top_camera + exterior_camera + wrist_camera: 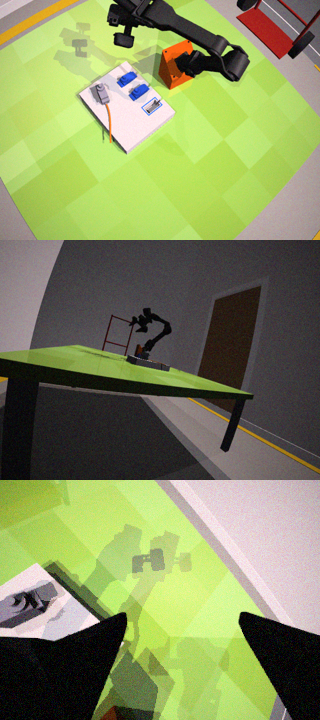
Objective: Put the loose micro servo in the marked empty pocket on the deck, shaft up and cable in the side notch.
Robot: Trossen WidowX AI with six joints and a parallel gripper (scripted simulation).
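The white deck is 14 cm ahead of my gripper tip, 18 cm to the left of it and 25 cm below it.
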